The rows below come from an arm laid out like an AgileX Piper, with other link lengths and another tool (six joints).
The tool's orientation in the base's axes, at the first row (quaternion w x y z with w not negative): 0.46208 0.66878 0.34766 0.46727
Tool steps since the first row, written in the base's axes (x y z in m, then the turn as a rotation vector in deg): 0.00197 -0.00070 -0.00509 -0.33 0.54 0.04; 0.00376 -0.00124 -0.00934 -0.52 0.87 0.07; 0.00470 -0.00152 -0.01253 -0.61 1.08 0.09; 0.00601 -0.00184 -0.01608 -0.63 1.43 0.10; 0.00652 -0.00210 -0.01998 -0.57 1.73 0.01; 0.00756 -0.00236 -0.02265 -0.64 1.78 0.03
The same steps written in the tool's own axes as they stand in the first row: -0.00154 -0.00450 0.00276 0.39 -0.15 -0.48; -0.00274 -0.00827 0.00519 0.63 -0.24 -0.76; -0.00366 -0.01116 0.00660 0.80 -0.29 -0.91; -0.00460 -0.01435 0.00842 1.11 -0.40 -1.03; -0.00585 -0.01793 0.00951 1.37 -0.58 -1.05; -0.00656 -0.02033 0.01093 1.40 -0.58 -1.13
